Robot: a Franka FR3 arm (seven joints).
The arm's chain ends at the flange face. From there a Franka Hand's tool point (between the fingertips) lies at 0.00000 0.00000 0.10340 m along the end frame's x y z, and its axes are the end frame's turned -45 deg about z.
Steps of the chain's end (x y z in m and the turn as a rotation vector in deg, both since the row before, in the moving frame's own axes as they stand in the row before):
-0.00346, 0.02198, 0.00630, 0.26, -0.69, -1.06
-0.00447, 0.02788, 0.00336, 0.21, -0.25, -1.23
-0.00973, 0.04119, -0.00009, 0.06, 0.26, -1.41
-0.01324, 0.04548, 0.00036, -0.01, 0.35, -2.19
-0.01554, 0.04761, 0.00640, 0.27, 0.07, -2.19
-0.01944, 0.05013, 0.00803, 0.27, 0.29, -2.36
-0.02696, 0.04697, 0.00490, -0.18, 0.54, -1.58
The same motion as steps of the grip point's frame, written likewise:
-0.01855, 0.01189, 0.00629, 0.67, -0.30, -1.06
-0.02293, 0.01597, 0.00336, 0.33, -0.03, -1.23
-0.03559, 0.02250, -0.00009, -0.14, 0.23, -1.41
-0.04108, 0.02325, 0.00036, -0.25, 0.24, -2.19
-0.04422, 0.02241, 0.00640, 0.14, 0.24, -2.19
-0.04848, 0.02171, 0.00803, -0.01, 0.40, -2.36
-0.05180, 0.01506, 0.00489, -0.51, 0.25, -1.58

